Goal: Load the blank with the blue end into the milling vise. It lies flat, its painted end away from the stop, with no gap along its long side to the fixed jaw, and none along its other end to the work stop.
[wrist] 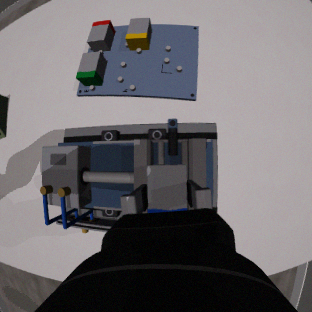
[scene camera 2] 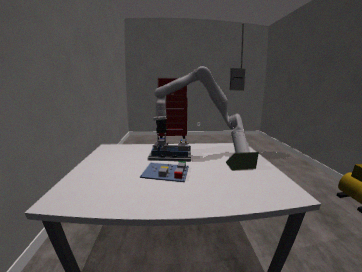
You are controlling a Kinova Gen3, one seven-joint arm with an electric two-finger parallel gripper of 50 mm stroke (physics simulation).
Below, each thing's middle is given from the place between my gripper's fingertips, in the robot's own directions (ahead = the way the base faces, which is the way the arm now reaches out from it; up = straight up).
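Blank with the blue end point(wrist: 166, 183): my hand right at it. Counted from my hand: blue fixture plate point(wrist: 143, 70), 26 cm to the left, 10 cm below, 6 cm behind; yellow-ended blank point(wrist: 138, 34), 30 cm to the left, 8 cm below, 6 cm behind; green-ended blank point(wrist: 91, 68), 22 cm to the left, 16 cm behind, 8 cm below.
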